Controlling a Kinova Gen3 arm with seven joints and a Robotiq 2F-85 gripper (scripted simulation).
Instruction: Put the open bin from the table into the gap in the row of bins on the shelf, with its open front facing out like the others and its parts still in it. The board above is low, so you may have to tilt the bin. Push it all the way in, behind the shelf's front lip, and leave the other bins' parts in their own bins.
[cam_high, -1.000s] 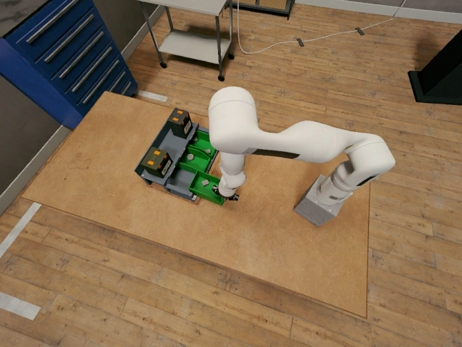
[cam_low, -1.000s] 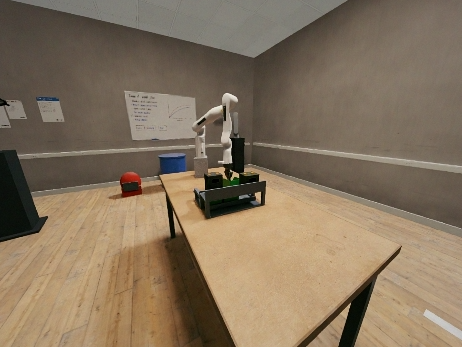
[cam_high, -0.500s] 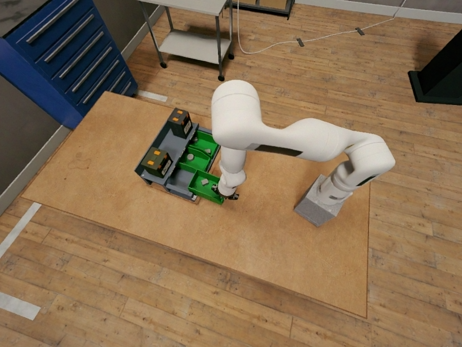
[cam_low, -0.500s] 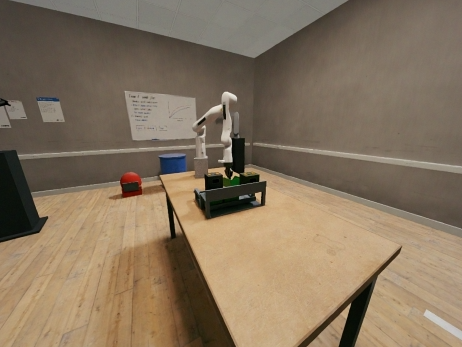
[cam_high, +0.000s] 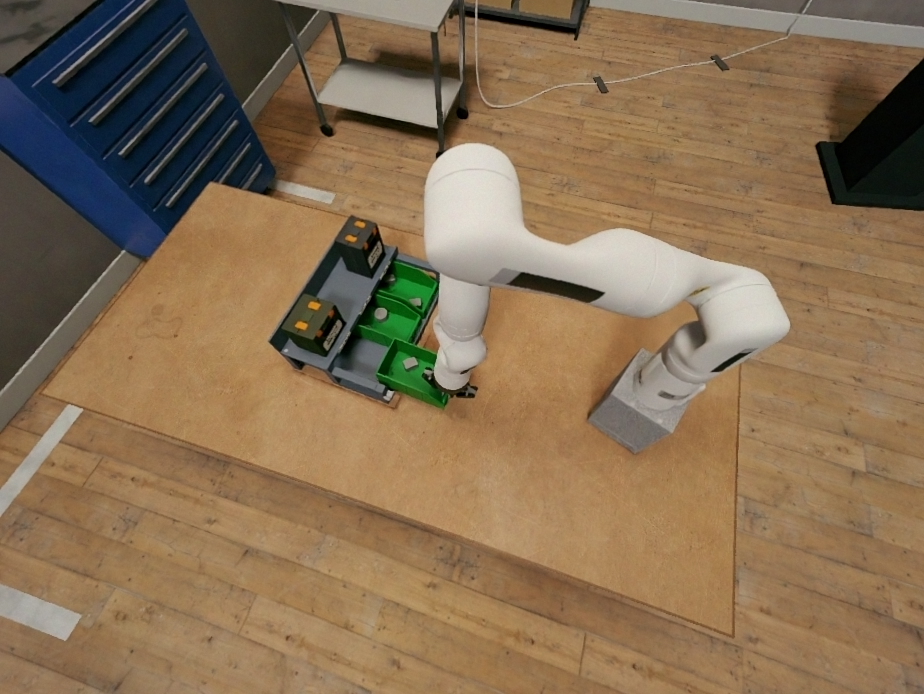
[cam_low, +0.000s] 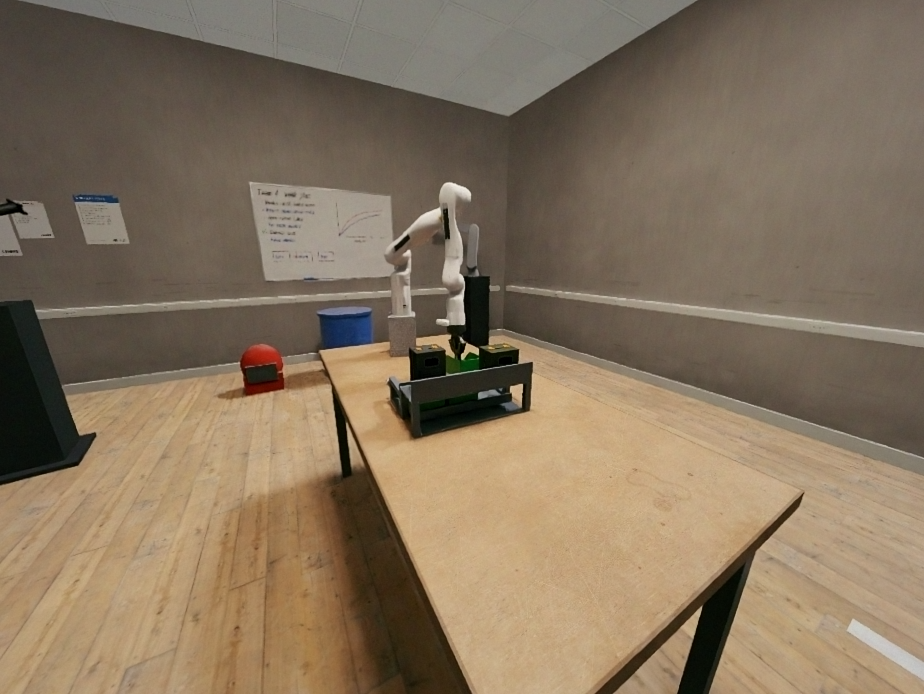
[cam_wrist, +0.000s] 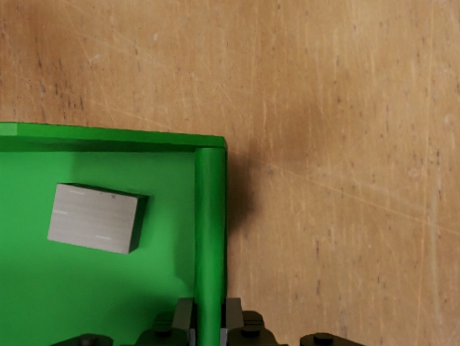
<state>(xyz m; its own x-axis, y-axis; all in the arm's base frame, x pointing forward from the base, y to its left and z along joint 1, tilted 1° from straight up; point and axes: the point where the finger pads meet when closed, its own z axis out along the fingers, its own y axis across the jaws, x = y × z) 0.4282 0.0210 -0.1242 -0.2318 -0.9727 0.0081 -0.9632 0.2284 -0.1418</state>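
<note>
Right now my hand is 10 cm short of the grey part, 6 cm to the left of it and 2 cm above it. The rest, counted from my hand: grey shelf (23 cm ahead, 18 cm to the right).
</note>
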